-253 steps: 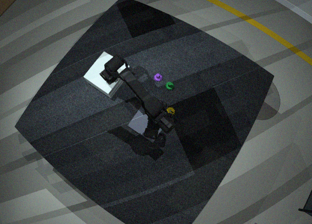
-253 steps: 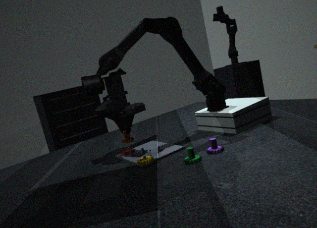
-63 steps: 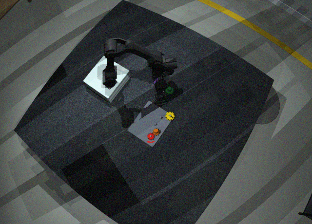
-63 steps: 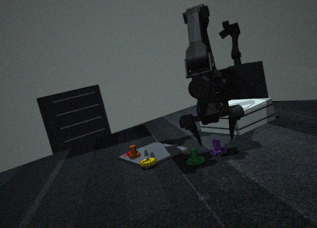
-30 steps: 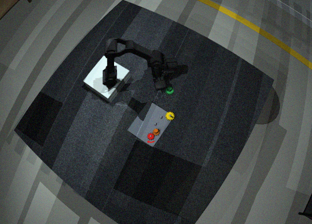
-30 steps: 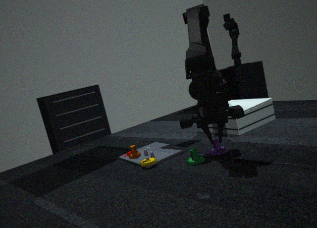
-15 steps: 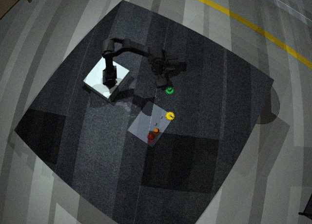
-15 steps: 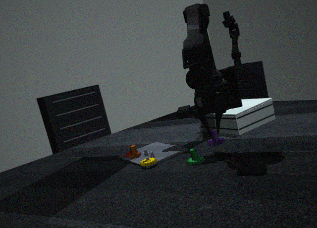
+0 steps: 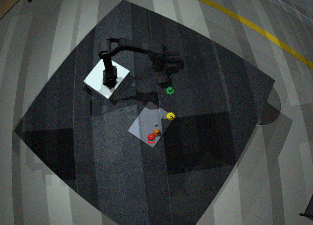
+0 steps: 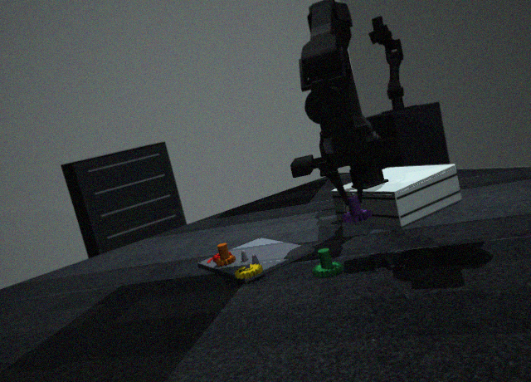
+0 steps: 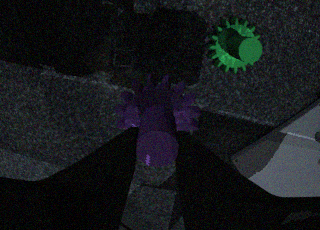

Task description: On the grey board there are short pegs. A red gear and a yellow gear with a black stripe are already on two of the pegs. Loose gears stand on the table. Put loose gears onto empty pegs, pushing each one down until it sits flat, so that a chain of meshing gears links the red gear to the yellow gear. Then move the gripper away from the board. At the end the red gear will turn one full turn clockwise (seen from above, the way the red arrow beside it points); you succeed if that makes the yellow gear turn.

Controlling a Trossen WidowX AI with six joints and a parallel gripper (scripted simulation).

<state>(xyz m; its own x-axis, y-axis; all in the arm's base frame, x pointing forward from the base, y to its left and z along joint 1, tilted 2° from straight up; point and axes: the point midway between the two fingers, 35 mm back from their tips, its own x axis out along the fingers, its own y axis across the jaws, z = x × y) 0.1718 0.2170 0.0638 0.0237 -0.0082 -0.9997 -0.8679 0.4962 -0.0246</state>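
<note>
The orange gear lies 200 mm ahead of my gripper tip, 220 mm to the right of it and 80 mm below it. From my gripper tip the other things lie so: purple gear (10 mm below); then yellow gear (190 mm ahead, 100 mm to the right, 80 mm below); then green gear (80 mm ahead, 10 mm to the left, 80 mm below).
</note>
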